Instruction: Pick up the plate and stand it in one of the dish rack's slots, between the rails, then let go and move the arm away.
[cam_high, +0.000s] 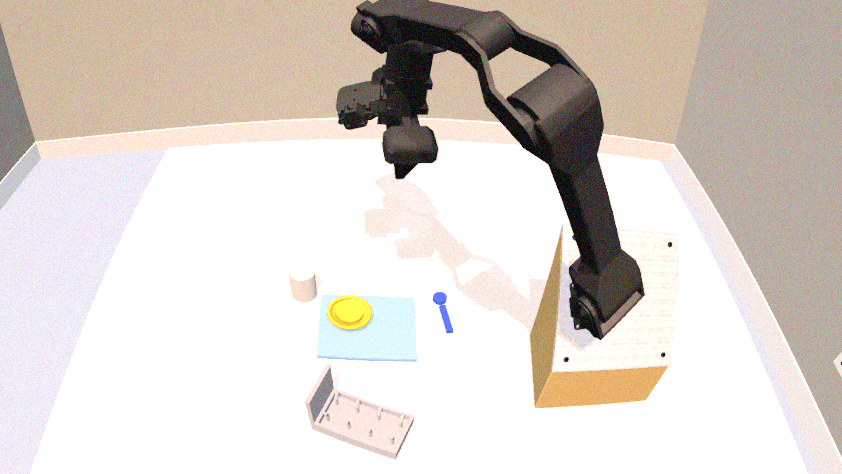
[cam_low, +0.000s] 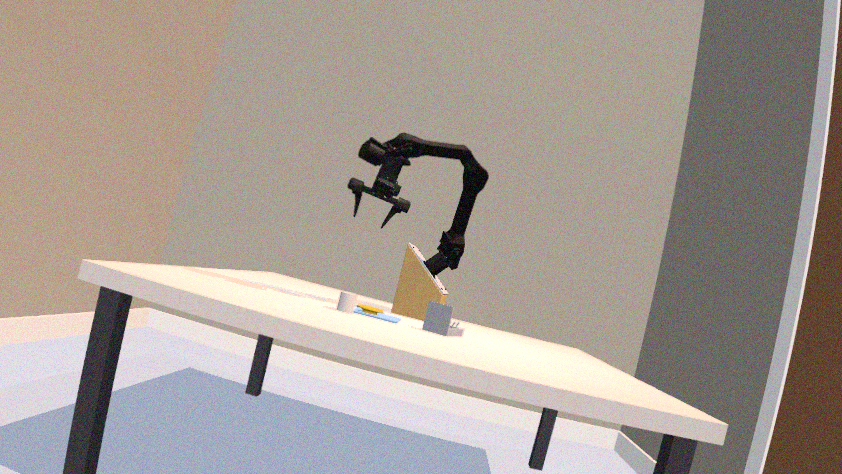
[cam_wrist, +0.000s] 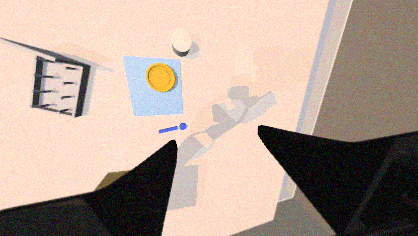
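Now: the yellow plate 23 cm below my gripper tip, 7 cm to the left of it and 7 cm ahead of it. Round my gripper tip: blue spoon (24 cm below, 8 cm behind, 6 cm to the left); white cup (22 cm below, 14 cm ahead, 1 cm to the left); light blue mat (25 cm below, 9 cm to the left, 5 cm ahead).
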